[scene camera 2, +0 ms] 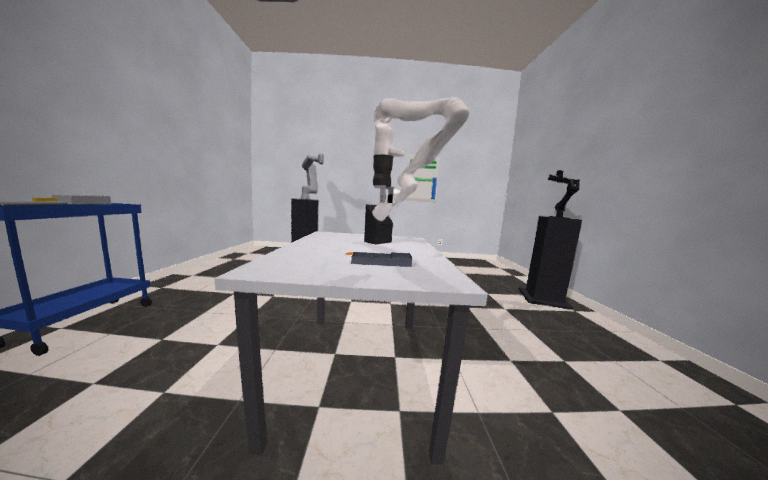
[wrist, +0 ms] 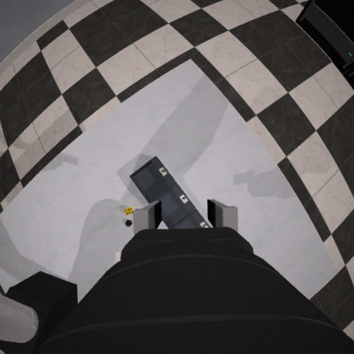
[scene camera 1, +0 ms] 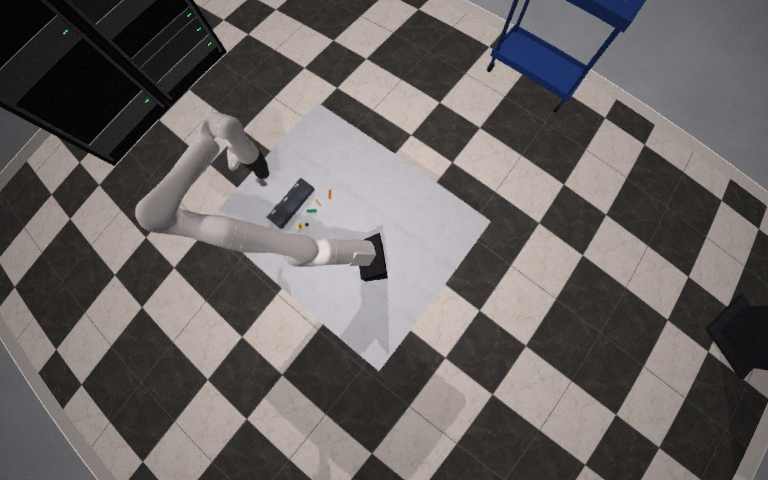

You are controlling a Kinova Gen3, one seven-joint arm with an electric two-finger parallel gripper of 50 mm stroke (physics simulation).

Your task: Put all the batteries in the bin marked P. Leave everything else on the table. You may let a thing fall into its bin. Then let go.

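Where they show: gripper, fingertip midpoint: (scene camera 2: 386, 203) (scene camera 1: 263, 179); arm's base at its link origin: (scene camera 2: 378, 215) (scene camera 1: 367, 252).
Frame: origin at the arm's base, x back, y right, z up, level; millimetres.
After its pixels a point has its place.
Observation:
A dark tray (scene camera 1: 289, 203) @[x -446, y -193, z -169 mm] (scene camera 2: 381, 259) @[x -476, y -198, z -151 mm] has three compartments. Bin P (wrist: 163, 171) is its end compartment, near the yellow studded piece, and looks empty in the wrist view. A green cylinder (scene camera 1: 311, 211) @[x -346, y -121, z -164 mm] and an orange piece (scene camera 1: 330, 194) @[x -372, y -1, z -167 mm] lie on the table beside the tray; they look battery-like, but are too small to be sure. Both are hidden in the wrist view. My gripper (scene camera 1: 261, 182) @[x -470, y -202, z 81 mm] (scene camera 2: 386, 195) @[x -470, y -202, z 81 mm] (wrist: 184, 209) is open and empty, high above the table, near the tray's long labelled side.
A yellow studded piece (scene camera 1: 300, 225) @[x -313, y -198, z -160 mm] (wrist: 129, 211) and a small black piece (scene camera 1: 306, 224) @[x -305, y -173, z -168 mm] (wrist: 128, 223) lie near the P end. A thin yellow-orange piece (scene camera 1: 318, 202) @[x -369, y -70, z -167 mm] lies between the green and orange ones. The arm's black base (scene camera 1: 378, 270) @[x 90, y -3, z 37 mm] (wrist: 47, 292) stands on the table.

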